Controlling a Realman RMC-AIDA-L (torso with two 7-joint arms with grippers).
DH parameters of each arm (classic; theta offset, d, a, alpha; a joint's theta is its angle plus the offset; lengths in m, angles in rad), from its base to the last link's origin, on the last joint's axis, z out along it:
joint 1: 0 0.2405 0 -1.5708
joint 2: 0 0 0 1.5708
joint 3: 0 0.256 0 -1.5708
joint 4: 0 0 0 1.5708
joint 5: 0 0.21 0 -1.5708
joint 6: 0 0 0 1.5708
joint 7: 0 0.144 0 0
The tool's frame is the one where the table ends.
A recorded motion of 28 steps. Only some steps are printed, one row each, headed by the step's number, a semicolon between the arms.
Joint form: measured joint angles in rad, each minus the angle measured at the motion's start. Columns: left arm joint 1, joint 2, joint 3, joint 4, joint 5, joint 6, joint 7; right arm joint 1, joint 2, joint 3, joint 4, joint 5, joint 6, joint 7.
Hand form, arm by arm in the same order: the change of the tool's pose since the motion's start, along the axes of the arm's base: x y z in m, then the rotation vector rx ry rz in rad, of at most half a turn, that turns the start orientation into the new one. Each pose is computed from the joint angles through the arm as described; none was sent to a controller.
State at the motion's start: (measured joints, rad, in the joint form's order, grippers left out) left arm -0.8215 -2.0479 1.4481 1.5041 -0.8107 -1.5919 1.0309; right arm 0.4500 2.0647 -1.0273 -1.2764 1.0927 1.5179 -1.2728
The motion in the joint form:
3: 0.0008 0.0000 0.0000 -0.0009 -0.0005 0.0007 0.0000; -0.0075 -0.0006 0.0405 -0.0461 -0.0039 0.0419 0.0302
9: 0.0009 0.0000 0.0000 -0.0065 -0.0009 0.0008 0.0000; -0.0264 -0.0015 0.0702 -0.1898 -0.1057 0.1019 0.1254
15: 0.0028 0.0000 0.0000 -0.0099 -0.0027 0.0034 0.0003; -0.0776 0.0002 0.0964 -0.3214 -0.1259 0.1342 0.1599
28: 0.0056 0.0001 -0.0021 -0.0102 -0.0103 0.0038 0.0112; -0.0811 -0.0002 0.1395 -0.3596 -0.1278 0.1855 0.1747
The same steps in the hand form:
3: -0.0003 0.0000 -0.0001 -0.0002 -0.0006 0.0014; -0.0011 -0.0034 0.0128 0.0136 0.0090 -0.0141
9: -0.0014 0.0003 -0.0007 -0.0026 0.0005 0.0063; -0.0009 -0.0104 0.0349 0.0504 -0.0869 -0.0638
15: -0.0024 0.0005 -0.0011 -0.0032 -0.0016 0.0101; 0.0000 -0.0231 0.0559 0.1158 -0.1297 -0.0759
28: -0.0026 0.0000 -0.0010 -0.0084 -0.0065 0.0030; 0.0004 -0.0298 0.0663 0.1212 -0.1304 -0.0891

